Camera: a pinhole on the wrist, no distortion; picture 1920 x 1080 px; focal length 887.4 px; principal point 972.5 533.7 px. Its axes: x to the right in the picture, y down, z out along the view. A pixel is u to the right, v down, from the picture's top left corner.
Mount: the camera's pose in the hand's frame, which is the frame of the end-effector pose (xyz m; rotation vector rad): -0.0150 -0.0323 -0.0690 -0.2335 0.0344 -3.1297
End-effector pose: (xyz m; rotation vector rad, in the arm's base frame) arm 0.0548 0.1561 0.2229 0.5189 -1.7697 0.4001
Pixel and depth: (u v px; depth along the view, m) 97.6 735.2 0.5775
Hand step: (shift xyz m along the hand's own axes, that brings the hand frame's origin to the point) 0.6339 -0.1733 0.4146
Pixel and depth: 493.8 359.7 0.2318
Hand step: 0.1430 0.0087 0.1426
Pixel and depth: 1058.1 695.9 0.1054
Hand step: -0.0094 -0.0539 0.0363
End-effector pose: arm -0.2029 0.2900 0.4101 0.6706 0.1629 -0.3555
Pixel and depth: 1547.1 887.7 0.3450
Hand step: -0.1845 -0.1784 0.3022
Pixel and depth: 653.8 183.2 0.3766
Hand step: 0.1744 0.1089 0.2866
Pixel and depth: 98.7 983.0 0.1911
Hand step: 0.1996 -0.1323 0.0899
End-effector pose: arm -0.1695 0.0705 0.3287 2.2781 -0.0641 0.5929
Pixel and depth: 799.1 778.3 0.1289
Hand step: 0.0291 -0.0705 0.0539
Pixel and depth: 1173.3 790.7 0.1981
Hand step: -0.0299 -0.0942 0.1322
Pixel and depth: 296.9 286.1 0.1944
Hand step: 0.1601 0.0184 0.1024
